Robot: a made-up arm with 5 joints.
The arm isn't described. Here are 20 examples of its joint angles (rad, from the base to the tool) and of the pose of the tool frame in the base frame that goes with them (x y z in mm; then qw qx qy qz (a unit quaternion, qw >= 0)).
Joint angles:
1: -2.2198 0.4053 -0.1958 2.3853 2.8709
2: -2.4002 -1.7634 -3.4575 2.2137 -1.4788
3: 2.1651 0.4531 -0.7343 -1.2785 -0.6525
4: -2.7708 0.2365 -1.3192 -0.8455 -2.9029
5: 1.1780 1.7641 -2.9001 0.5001 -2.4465
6: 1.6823 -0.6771 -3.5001 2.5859 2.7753
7: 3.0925 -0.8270 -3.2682 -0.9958 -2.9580
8: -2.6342 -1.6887 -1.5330 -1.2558 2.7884
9: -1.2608 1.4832 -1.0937 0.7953 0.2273
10: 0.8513 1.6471 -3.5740 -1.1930 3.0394
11: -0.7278 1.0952 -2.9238 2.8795 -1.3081
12: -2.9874 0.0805 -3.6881 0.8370 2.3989
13: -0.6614 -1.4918 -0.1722 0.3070 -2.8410
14: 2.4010 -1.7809 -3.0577 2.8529 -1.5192
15: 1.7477 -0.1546 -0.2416 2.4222 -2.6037
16: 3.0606 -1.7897 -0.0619 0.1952 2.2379
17: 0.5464 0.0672 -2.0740 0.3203 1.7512
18: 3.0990 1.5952 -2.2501 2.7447 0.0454
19: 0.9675 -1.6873 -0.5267 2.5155 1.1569
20: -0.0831 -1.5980 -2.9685 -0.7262 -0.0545
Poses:
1: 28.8 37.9 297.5 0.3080 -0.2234 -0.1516 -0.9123
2: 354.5 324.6 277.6 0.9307 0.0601 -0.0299 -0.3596
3: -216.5 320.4 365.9 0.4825 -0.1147 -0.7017 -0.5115
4: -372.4 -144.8 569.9 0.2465 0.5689 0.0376 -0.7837
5: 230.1 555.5 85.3 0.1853 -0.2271 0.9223 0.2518
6: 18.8 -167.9 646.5 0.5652 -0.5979 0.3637 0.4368
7: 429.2 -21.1 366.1 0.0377 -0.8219 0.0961 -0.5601
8: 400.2 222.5 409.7 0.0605 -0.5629 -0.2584 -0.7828
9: 28.5 -88.9 -134.8 0.2759 -0.6104 0.5619 0.4855
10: 189.4 216.1 475.1 0.9306 -0.0050 0.0096 0.3658
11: 252.1 -224.6 256.2 0.4269 -0.8289 -0.2475 0.2634
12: 132.3 20.6 827.4 0.2850 -0.1662 -0.0800 0.9406
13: 125.9 -98.0 471.0 0.6174 0.3602 0.6902 -0.1126
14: 251.5 -230.0 348.3 0.3574 0.2073 -0.5054 -0.7575
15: 8.7 -48.7 271.1 0.3521 0.3010 -0.4354 0.7719
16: -104.0 8.4 488.5 0.3482 -0.6198 -0.2704 0.6492
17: 308.6 187.7 745.4 0.6813 -0.5480 0.3768 -0.3059
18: -201.9 8.6 51.0 0.8649 0.0221 0.5015 0.0012
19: -8.8 -12.7 270.8 0.1312 0.9842 -0.0935 -0.0731
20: -496.9 41.4 105.7 0.0327 -0.8798 0.0126 0.4741
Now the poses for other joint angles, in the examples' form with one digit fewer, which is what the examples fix.
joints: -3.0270 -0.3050 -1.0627 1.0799 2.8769
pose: -341 -39 382 0.011 -0.972 -0.187 0.143
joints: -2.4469 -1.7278 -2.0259 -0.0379 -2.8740
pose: 435 362 464 0.439 -0.312 -0.068 -0.840
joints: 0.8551 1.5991 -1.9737 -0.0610 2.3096
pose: 333 383 -49 0.216 -0.729 0.649 0.002
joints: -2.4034 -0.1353 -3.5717 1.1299 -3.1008
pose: 120 109 827 0.365 0.262 0.095 -0.888
